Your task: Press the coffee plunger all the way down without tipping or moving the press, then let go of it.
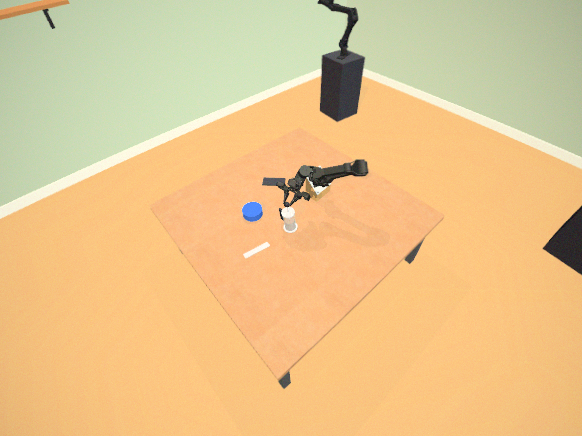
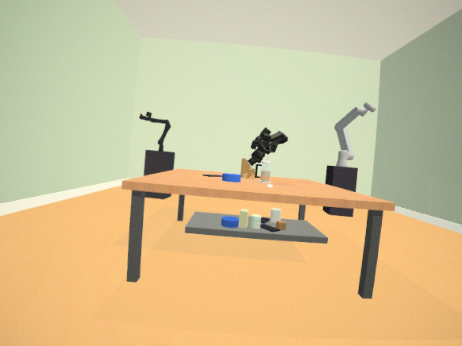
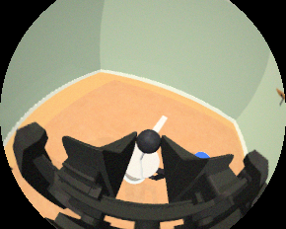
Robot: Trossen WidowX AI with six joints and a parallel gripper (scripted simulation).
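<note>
My gripper tip is now 10 cm above the coffee press, 2 cm to the left of it and 1 cm past it.
</note>
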